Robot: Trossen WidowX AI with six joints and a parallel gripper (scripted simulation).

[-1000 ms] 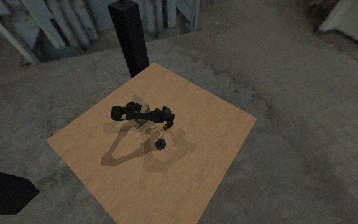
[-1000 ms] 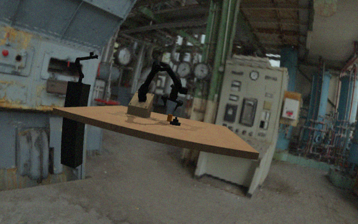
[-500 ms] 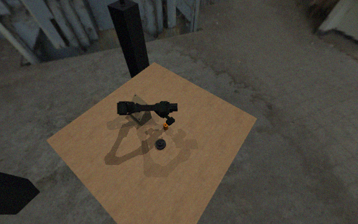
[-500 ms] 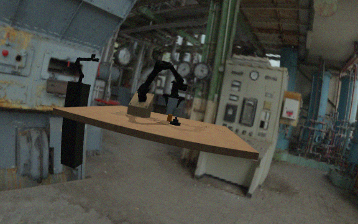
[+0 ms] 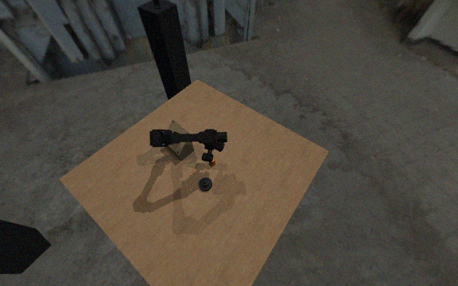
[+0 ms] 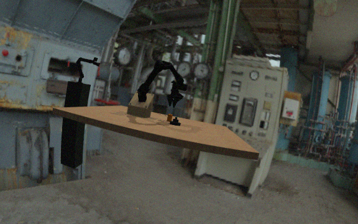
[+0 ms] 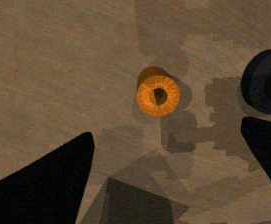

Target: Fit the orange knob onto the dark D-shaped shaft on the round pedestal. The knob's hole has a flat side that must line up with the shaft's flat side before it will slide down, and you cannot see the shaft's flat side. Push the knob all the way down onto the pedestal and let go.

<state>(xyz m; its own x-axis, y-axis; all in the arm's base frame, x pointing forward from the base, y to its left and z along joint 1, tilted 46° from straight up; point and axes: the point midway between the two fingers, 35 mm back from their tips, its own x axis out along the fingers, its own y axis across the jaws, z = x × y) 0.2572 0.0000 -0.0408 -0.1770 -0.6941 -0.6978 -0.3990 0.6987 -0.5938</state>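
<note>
Now: gripper tip 10 cm above the orange knob. The rest, counted from my gripper tip: dark round pedestal (6 cm ahead, 15 cm to the right, 9 cm below).
</note>
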